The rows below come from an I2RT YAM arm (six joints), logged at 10 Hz.
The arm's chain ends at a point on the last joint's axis. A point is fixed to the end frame.
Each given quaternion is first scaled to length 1.
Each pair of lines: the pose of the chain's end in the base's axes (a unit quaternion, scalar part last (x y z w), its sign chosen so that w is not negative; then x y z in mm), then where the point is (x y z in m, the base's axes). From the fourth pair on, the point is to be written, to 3 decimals.
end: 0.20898 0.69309 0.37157 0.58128 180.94 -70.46 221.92
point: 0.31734 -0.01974 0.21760
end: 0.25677 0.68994 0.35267 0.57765 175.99 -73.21 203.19
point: 0.31599 -0.03429 0.19416
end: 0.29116 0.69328 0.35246 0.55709 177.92 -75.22 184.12
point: 0.31840 -0.04014 0.16891
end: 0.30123 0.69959 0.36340 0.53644 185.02 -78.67 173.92
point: 0.324 -0.041 0.155
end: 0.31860 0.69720 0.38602 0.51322 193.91 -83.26 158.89
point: 0.332 -0.042 0.138
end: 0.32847 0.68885 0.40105 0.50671 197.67 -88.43 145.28
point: 0.336 -0.046 0.127
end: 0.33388 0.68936 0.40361 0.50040 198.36 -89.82 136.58
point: 0.336 -0.047 0.117
